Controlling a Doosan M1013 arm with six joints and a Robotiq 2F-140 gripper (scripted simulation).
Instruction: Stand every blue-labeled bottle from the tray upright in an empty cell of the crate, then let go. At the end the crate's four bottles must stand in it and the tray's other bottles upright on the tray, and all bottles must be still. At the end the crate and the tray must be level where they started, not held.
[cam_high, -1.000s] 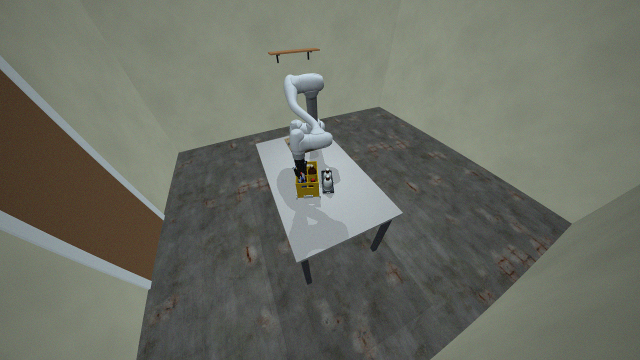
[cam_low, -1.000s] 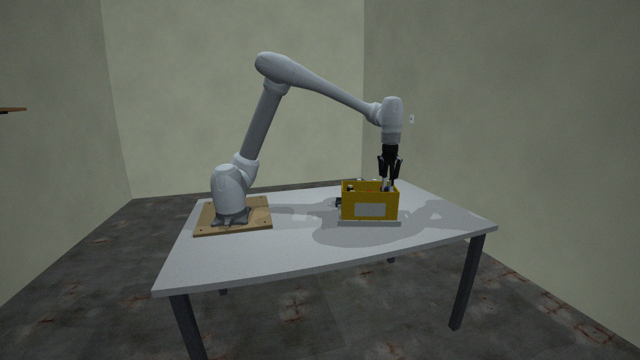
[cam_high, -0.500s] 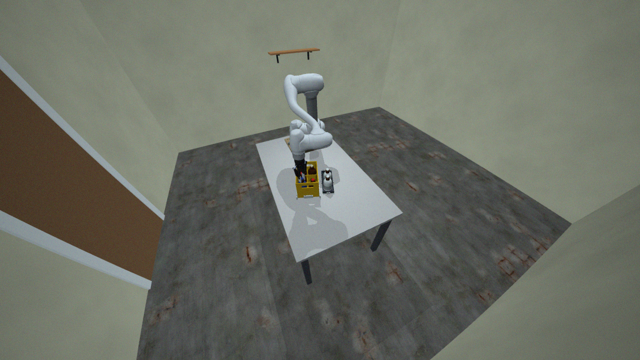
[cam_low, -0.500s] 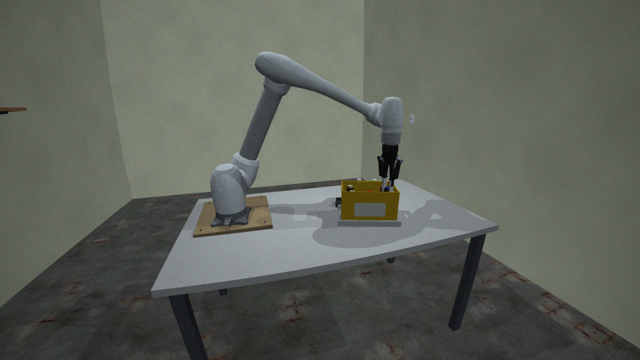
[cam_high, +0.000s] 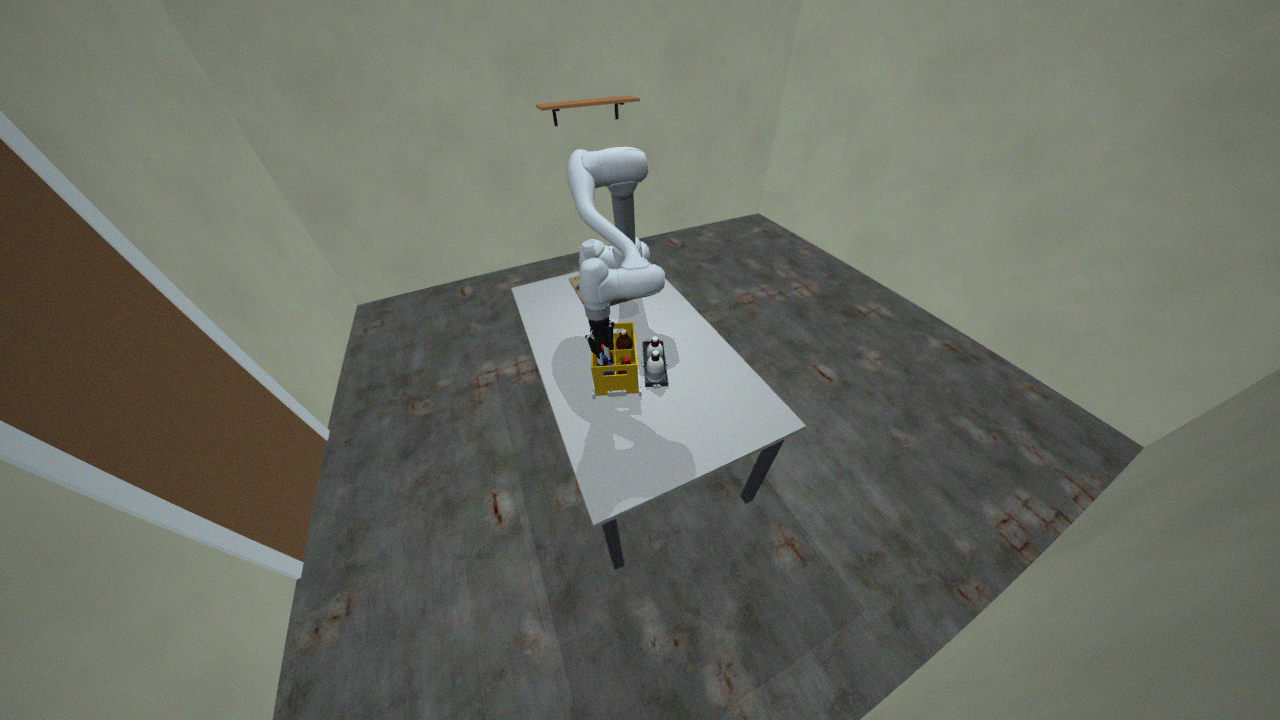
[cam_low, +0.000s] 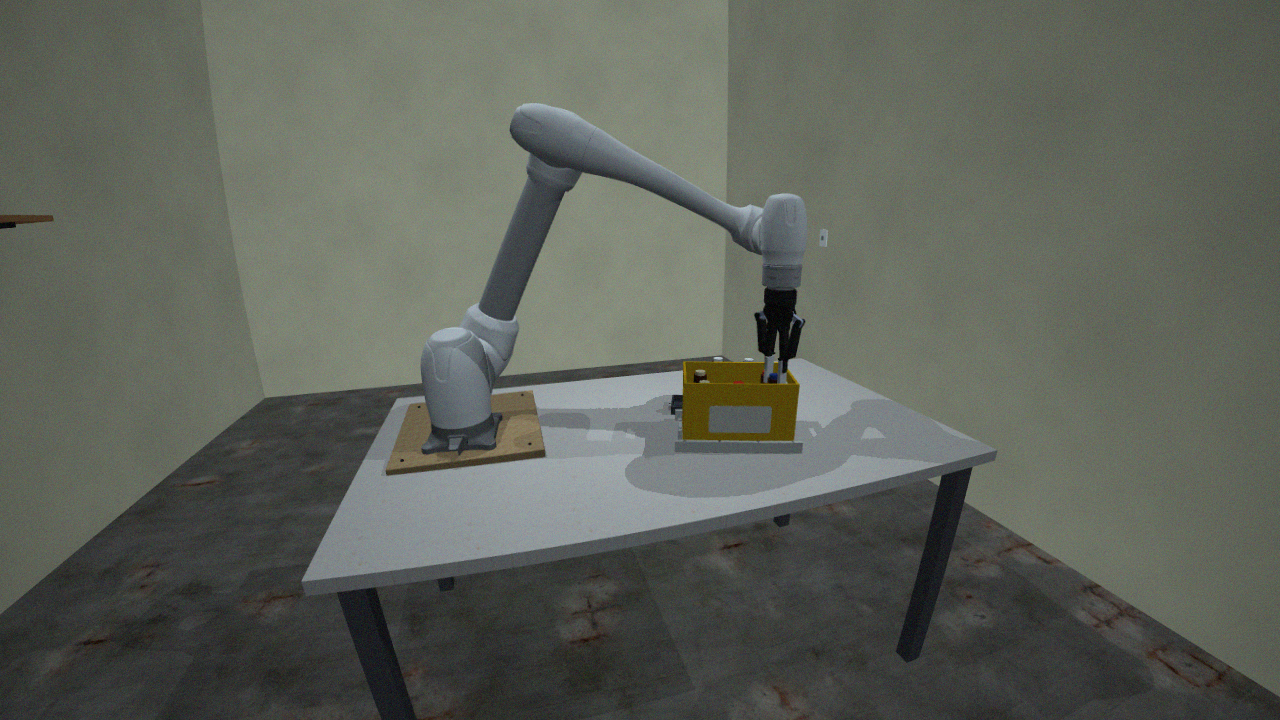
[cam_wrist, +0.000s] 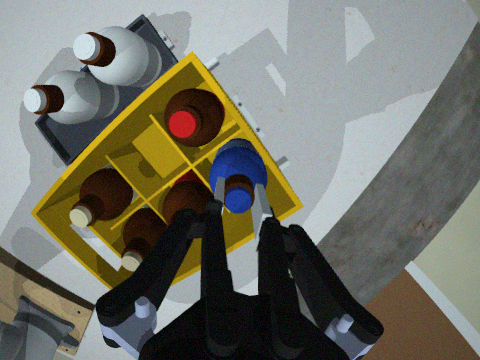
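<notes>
My hand is 9 cm above the blue-labeled bottle. Round my hand: yellow crate 8 cm behind, 6 cm to the left, 11 cm below.
</notes>
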